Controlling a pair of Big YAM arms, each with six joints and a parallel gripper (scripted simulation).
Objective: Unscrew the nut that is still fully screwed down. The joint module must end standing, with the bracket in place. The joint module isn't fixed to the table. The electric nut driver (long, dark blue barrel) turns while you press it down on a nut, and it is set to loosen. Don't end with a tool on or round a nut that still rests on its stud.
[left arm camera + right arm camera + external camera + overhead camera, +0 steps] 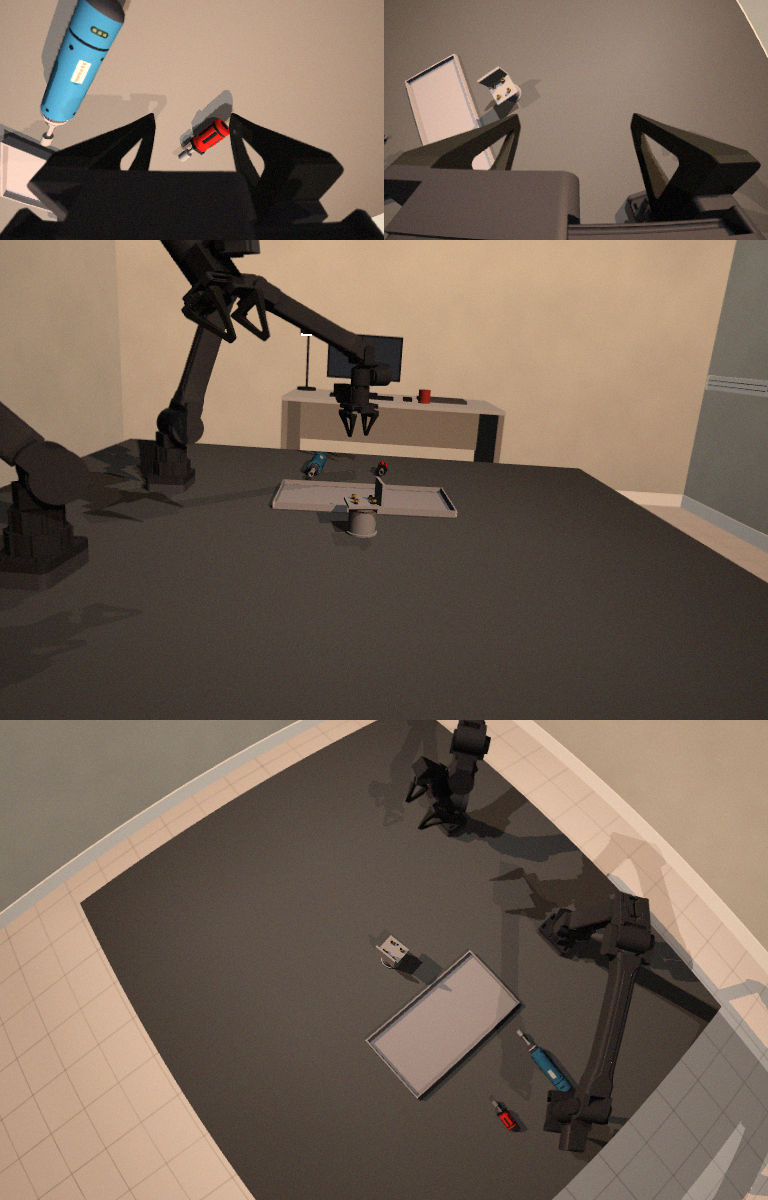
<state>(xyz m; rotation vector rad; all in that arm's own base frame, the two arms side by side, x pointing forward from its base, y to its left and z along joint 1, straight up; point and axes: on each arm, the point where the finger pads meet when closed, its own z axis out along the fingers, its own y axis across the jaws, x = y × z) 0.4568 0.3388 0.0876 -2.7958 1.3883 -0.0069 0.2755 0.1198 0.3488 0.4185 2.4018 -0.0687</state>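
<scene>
The grey bracket is 30 cm below my right hand, 20 cm ahead of it and 18 cm to the left of it. From my right hand the other things lie so: shallow grey tray 43 cm to the left, 37 cm below, 19 cm ahead; nut 31 cm below, 21 cm ahead, 20 cm to the left; joint module 34 cm below, 20 cm ahead, 18 cm to the left.
</scene>
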